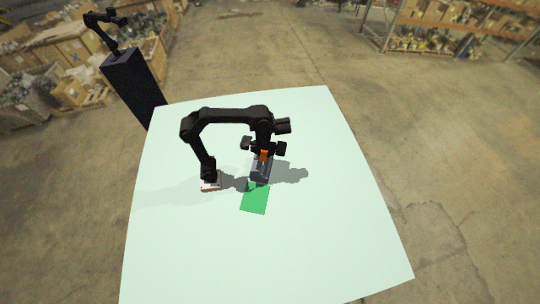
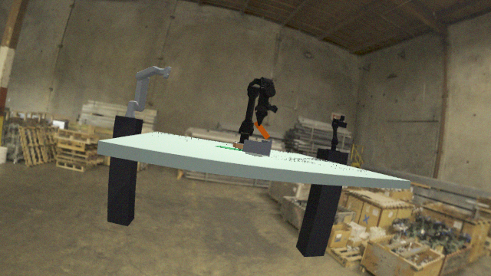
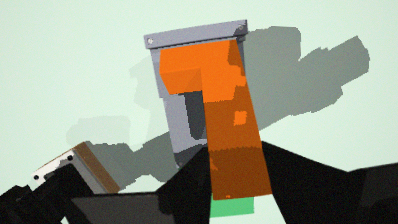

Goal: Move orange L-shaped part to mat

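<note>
My gripper tip is 60 mm past the green mat, 130 mm to the left of it and 170 mm above it. From my gripper tip the other things lie so: orange L-shaped part: 10 mm behind, 30 mm to the left, 30 mm below.
</note>
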